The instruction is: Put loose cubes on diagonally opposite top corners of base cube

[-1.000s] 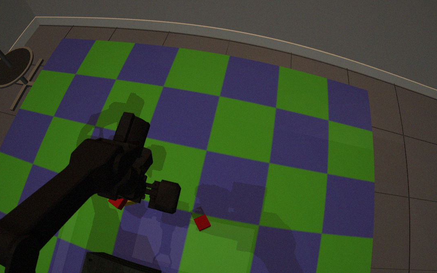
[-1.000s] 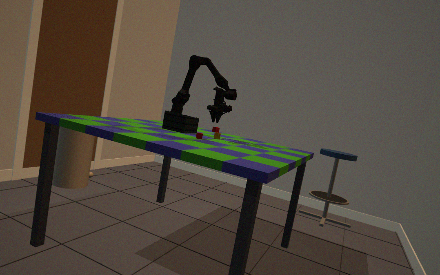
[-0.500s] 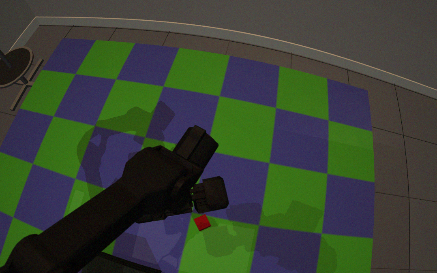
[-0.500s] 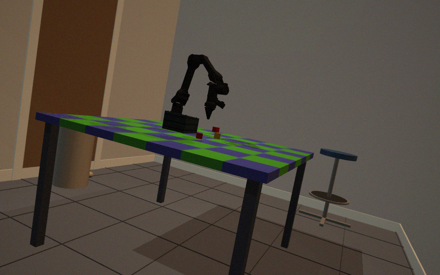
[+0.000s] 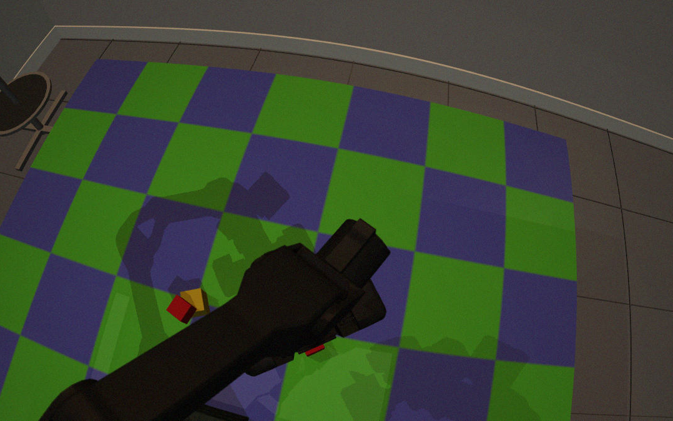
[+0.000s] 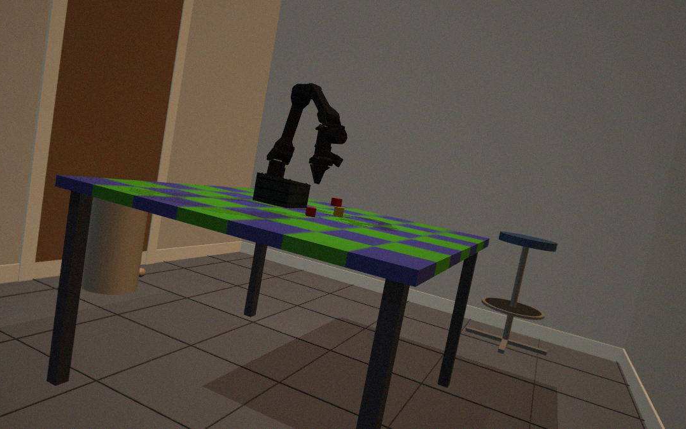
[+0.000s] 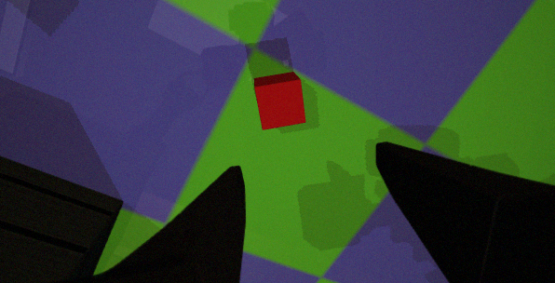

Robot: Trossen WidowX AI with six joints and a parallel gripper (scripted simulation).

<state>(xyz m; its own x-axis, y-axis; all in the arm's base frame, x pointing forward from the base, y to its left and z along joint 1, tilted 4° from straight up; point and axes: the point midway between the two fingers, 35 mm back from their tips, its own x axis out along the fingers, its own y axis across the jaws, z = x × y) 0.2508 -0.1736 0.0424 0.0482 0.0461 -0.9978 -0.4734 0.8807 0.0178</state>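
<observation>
Right now the yellow base cube is 210 mm to the left of my gripper tip, 110 mm below it and 50 mm ahead of it.
</observation>
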